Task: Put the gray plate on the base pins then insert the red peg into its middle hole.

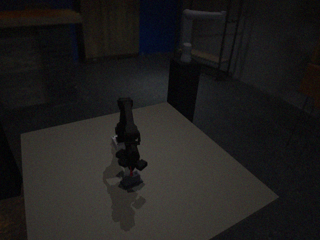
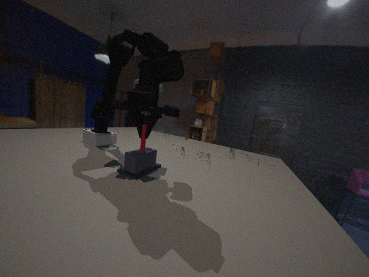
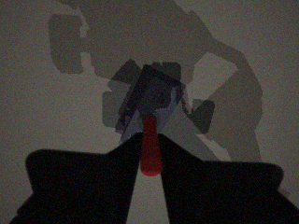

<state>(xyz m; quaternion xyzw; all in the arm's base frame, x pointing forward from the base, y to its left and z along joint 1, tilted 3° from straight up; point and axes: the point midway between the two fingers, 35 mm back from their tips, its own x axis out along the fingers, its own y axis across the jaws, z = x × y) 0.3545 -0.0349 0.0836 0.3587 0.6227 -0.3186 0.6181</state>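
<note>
Now: the red peg right at my gripper tip. From my gripper tip the other things lie so: dark flat base 9 cm below; gray plate 5 cm below.
</note>
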